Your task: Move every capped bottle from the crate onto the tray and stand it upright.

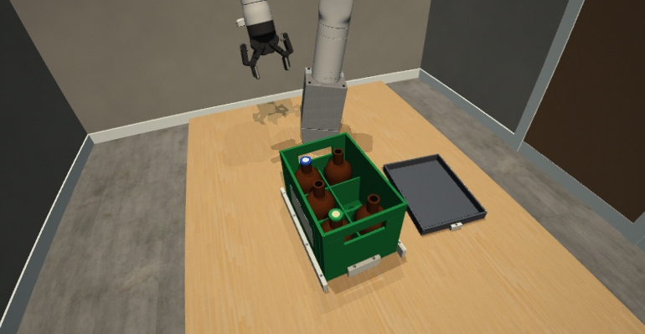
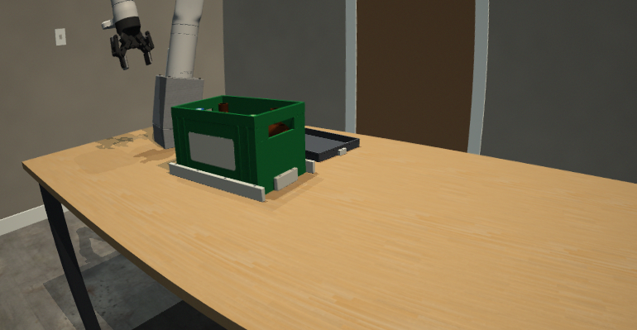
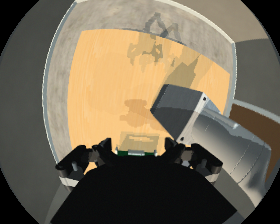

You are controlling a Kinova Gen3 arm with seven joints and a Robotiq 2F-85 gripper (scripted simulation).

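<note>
My hand is 370 mm short of the green crate, 190 mm above it and 70 mm to the right of it. From my hand the other things lie so: dark tray (360 mm to the left, 350 mm ahead, 260 mm below).
</note>
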